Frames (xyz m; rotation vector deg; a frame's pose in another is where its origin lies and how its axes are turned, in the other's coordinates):
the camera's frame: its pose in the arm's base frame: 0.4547 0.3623 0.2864 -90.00 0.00 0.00
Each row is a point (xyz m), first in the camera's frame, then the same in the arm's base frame.
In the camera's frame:
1: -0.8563 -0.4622 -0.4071
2: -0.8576 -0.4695 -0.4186
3: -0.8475 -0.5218 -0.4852
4: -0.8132 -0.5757 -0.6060
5: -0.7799 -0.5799 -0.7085
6: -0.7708 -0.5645 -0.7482
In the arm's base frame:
1: -0.4016 -0.0448 0.7486
2: -0.4029 -0.0563 0.7559
3: -0.3928 -0.1229 0.8082
4: -0.3585 -0.2437 0.8621
5: -0.3252 -0.3462 0.8663
6: -0.3161 -0.3859 0.8509

